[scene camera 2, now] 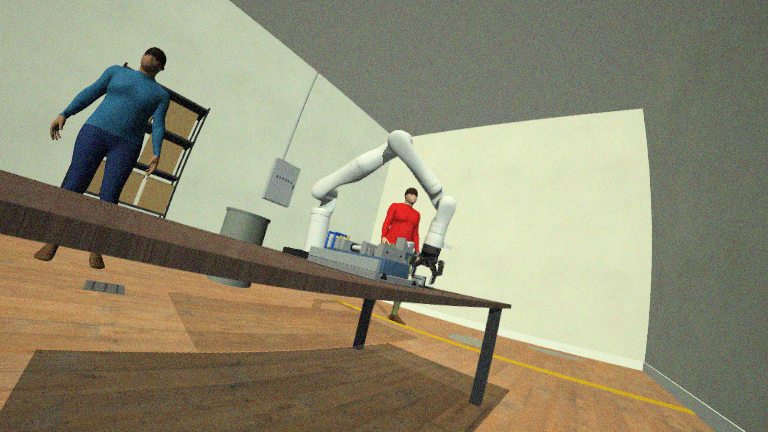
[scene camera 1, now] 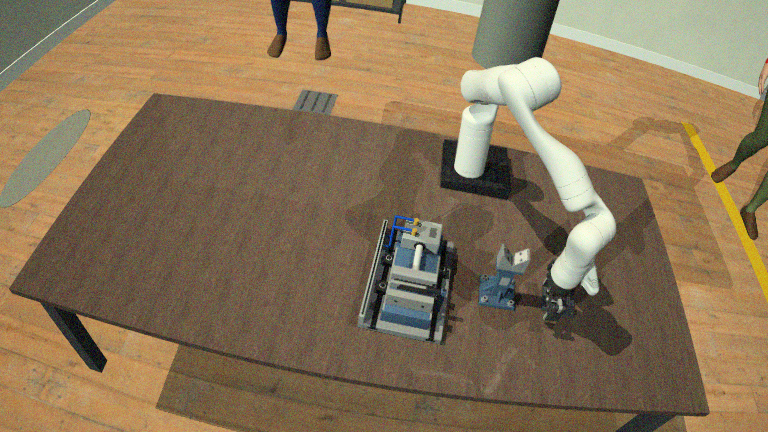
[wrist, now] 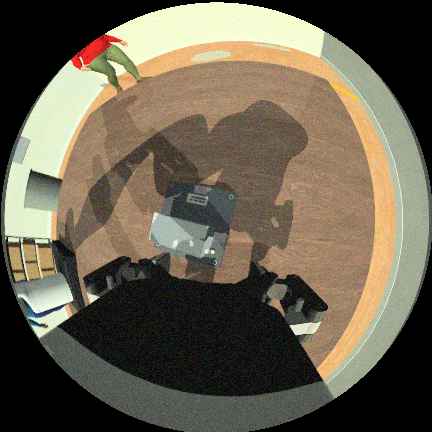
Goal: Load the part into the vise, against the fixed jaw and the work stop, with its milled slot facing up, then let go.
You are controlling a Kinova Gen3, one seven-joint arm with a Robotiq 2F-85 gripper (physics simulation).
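Places are measured from the arm's base along level axes (x up, y back, z right), in metres.
Where they show: gripper, fingertip midpoint: (scene camera 2: pixel 420 280) (scene camera 1: pixel 546 301) (wrist: pixel 208 266); arm's base, link origin: (scene camera 1: pixel 469 168) (wrist: pixel 66 286).
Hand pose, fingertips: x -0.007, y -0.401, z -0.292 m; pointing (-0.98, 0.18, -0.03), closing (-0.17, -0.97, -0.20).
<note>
Each offset is from my fingertips to the centre of the thing. "*": to the spot under its first point. Level surfaces: height alone.
The part, seemingly the light grey block @[dx +0.001, dy +0.038, dz -0.025 m] (wrist: pixel 177 234), lies on a dark bolted plate @[dx -0.021, dy +0.039, dz -0.039 m] (wrist: pixel 200 207) in the wrist view. Its milled slot cannot be made out. In scene camera 1 the gripper hides it. My gripper (scene camera 1: pixel 558 310) (scene camera 2: pixel 423 272) (wrist: pixel 208 266) is open and empty, pointing down low over the table's right part, with its fingers spread above the plate's near side. The vise @[dx +0.024, dy -0.059, dz +0.343 m] (scene camera 1: pixel 412 310) (scene camera 2: pixel 349 261) stands left of the gripper in scene camera 1, its jaws apart with no part seen between them. The work stop is too small to tell.
A blue stand (scene camera 1: pixel 496 295) with an angled grey top @[dx +0.105 m] (scene camera 1: pixel 512 260) stands between vise and gripper. Blue hoses @[* dx +0.086, dy +0.011, dz +0.415 m] (scene camera 1: pixel 395 225) rise at the vise's back end. The robot's black base (scene camera 1: pixel 475 185) is at the table's back. A person in red (scene camera 2: pixel 402 220) (wrist: pixel 95 51) stands beyond the table @[dx -0.025 m] (scene camera 1: pixel 214 214).
</note>
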